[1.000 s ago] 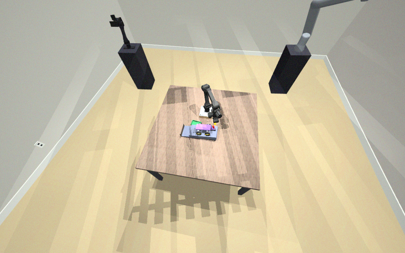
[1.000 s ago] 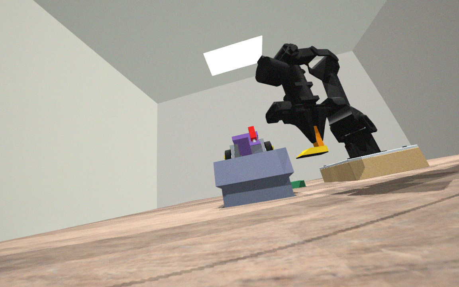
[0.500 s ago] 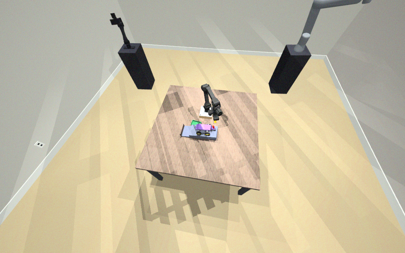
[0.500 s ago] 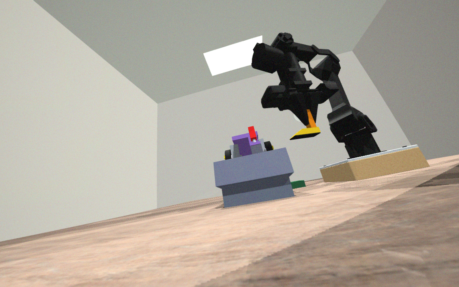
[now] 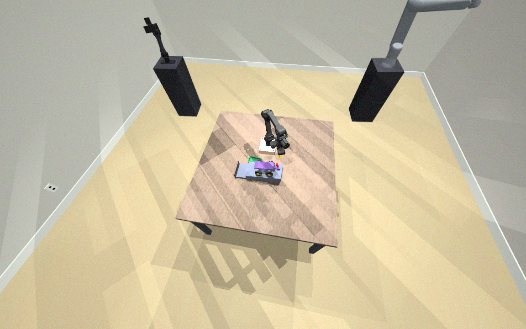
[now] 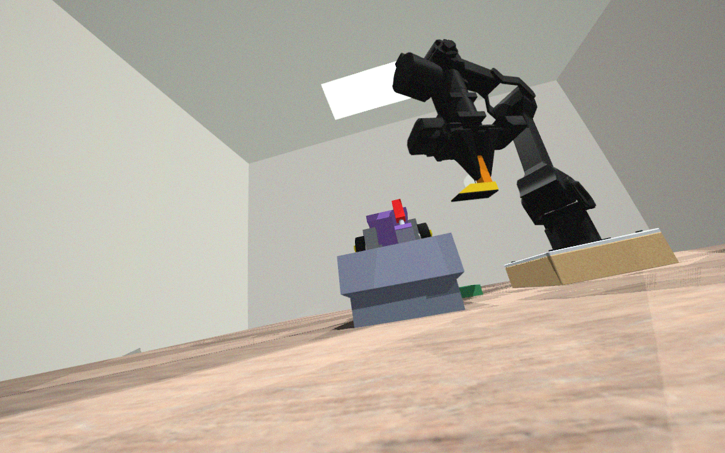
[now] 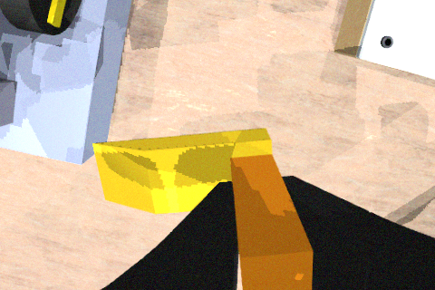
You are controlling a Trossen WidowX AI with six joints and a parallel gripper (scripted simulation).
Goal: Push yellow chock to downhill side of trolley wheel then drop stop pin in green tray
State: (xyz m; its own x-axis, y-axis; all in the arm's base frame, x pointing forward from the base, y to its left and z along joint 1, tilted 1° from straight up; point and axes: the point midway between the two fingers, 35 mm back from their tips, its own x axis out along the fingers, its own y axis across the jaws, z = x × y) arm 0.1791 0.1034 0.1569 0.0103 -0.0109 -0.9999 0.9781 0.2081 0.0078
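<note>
The yellow chock lies 20 mm ahead of my gripper tip and 10 mm below it. From my gripper tip the other things lie so: blue-grey ramp 140 mm ahead, 130 mm to the right, 120 mm below; then red-headed stop pin 140 mm ahead, 10 mm to the right, 40 mm below; then purple-topped trolley 140 mm ahead, 120 mm to the right, 60 mm below.
</note>
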